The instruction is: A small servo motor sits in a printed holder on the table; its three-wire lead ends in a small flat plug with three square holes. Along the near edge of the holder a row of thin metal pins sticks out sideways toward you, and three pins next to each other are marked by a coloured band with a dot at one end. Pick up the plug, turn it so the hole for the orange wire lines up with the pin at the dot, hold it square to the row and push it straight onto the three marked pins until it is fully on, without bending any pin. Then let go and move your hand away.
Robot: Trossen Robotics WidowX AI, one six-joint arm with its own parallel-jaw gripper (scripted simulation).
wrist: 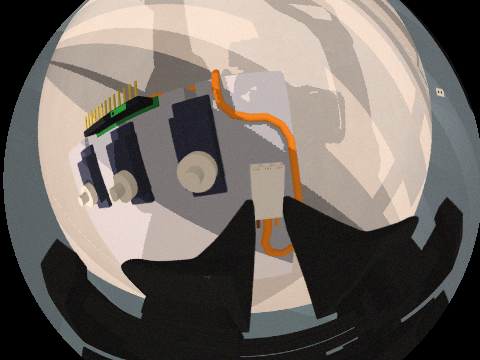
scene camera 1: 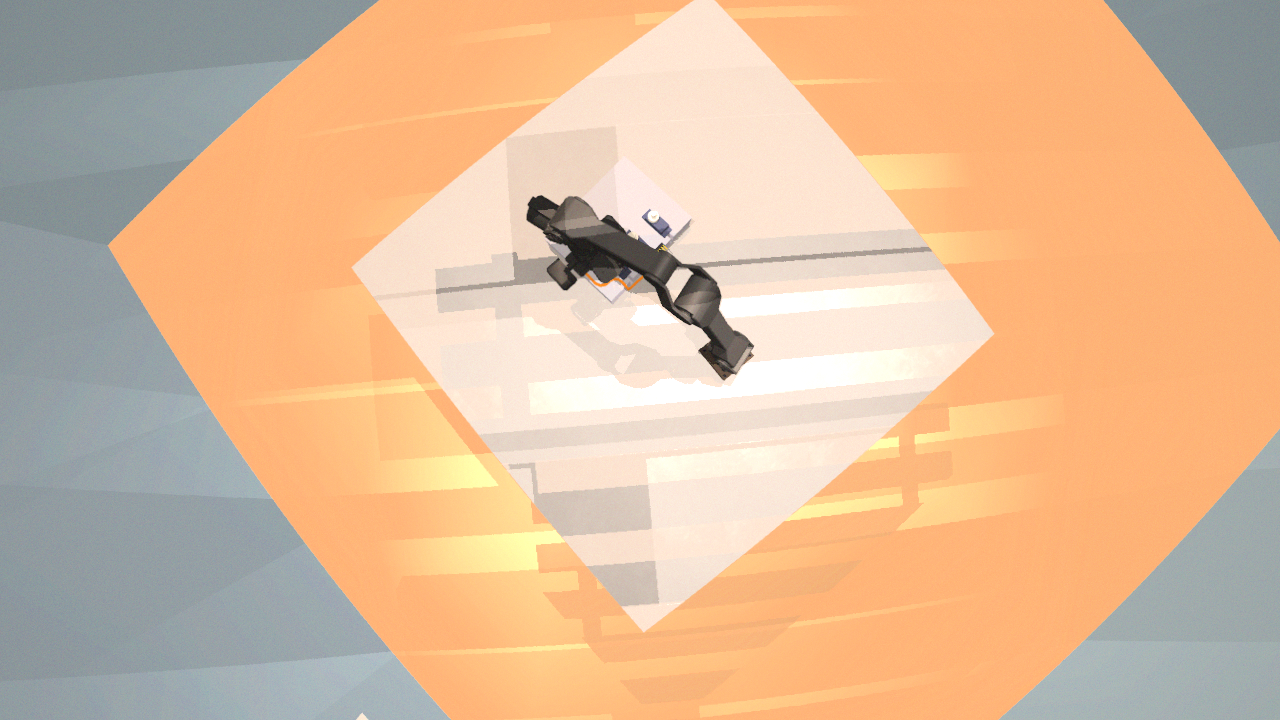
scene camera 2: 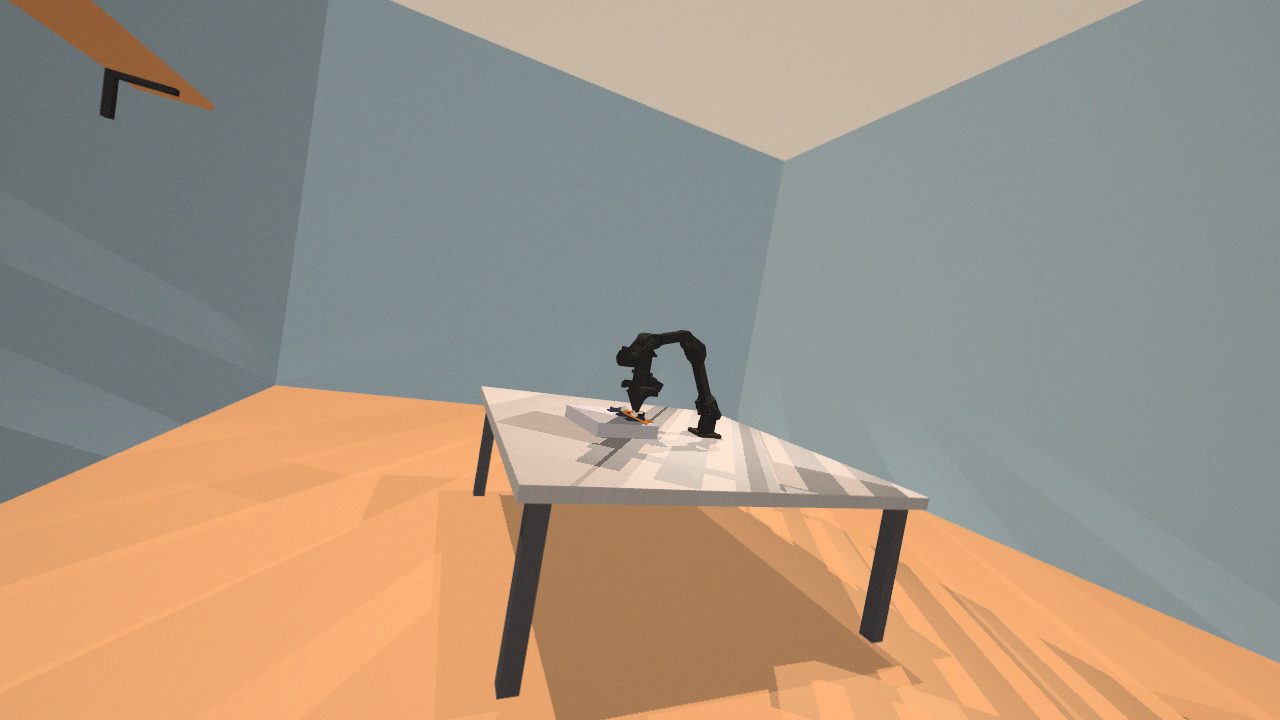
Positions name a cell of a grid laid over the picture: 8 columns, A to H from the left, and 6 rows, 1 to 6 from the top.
Scene:
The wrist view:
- my gripper: E4
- holder: C4
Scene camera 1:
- my gripper: D3
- holder: D2
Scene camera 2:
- my gripper: D4

